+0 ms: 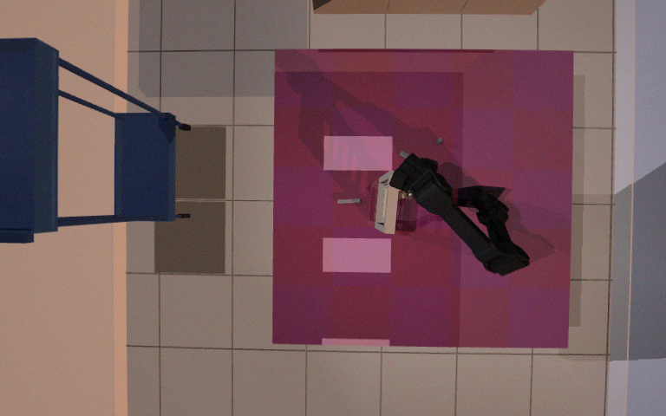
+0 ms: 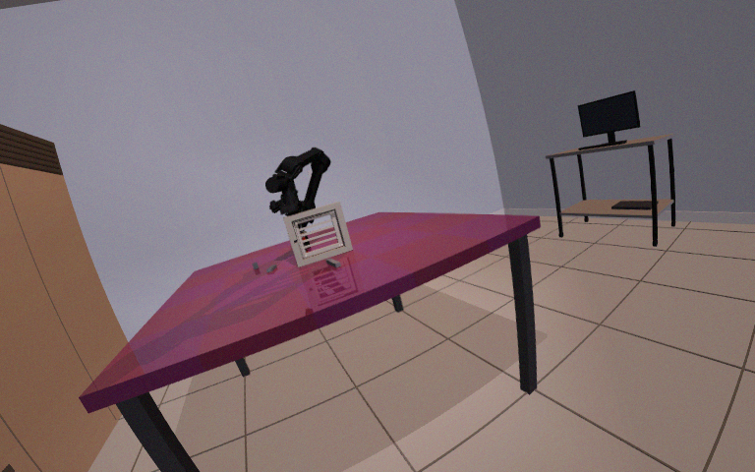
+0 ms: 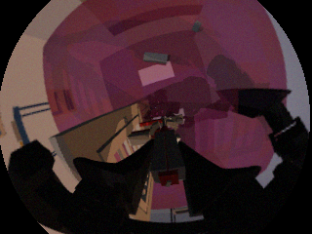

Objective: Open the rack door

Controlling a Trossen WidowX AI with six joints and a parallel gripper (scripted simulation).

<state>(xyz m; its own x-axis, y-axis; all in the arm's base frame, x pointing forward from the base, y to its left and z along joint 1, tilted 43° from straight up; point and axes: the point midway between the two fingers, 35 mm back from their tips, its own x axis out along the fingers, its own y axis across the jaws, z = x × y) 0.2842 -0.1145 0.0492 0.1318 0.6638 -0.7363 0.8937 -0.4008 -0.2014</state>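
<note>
My gripper tip is now 10 mm to the right of the red handle and 20 mm above it.
</note>
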